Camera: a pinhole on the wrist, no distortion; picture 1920 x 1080 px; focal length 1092.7 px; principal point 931.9 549.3 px. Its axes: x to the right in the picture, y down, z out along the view. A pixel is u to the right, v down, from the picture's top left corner.
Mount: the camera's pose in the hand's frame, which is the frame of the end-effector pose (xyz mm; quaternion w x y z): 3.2 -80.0 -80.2 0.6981 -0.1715 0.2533 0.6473
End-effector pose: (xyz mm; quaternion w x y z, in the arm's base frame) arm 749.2 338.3 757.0 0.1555 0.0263 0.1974 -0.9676
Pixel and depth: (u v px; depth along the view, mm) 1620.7 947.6 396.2
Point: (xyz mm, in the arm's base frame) 939.0 0.3 732.0
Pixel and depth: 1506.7 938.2 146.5
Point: 796.7 283.9 732.5
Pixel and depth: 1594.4 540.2 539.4
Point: 819.2 -184.4 718.9
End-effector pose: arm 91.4 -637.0 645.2 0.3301 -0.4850 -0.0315 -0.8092
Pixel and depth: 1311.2 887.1 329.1
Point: 325.8 -727.4 616.7
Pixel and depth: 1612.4 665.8 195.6
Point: 170.5 -742.8 625.0
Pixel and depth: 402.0 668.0 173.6
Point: 147.5 -560.4 720.5
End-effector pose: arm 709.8 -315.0 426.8 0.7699 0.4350 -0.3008 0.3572
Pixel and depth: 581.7 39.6 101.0
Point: 786.1 -331.4 457.5
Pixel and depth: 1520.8 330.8 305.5
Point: 581.3 -262.4 642.2
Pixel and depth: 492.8 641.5 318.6
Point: 679.8 -536.8 549.6
